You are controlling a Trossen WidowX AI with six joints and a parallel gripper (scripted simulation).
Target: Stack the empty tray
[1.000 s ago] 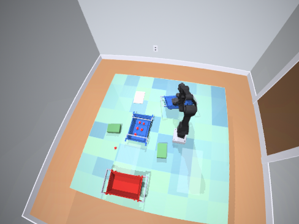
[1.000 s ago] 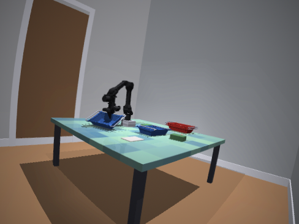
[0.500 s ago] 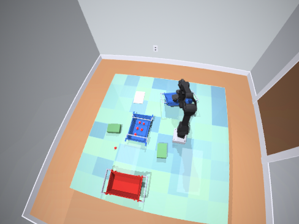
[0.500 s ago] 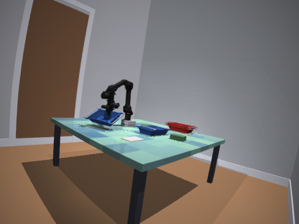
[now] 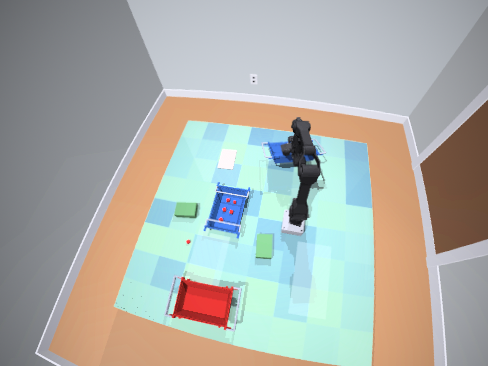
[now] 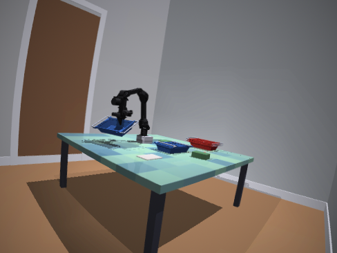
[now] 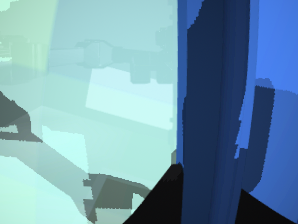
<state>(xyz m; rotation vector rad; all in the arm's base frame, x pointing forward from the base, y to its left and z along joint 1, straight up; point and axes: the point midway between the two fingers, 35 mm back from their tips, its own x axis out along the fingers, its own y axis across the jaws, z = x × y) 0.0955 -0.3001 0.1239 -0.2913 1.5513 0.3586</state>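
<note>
The blue tray lies 7 cm to the right of my gripper tip and 3 cm ahead of it. From my gripper tip the other things lie so: small red block 59 cm to the left, 42 cm ahead, 15 cm below; then white flat plate 42 cm ahead, 15 cm below, 2 cm to the left.
</note>
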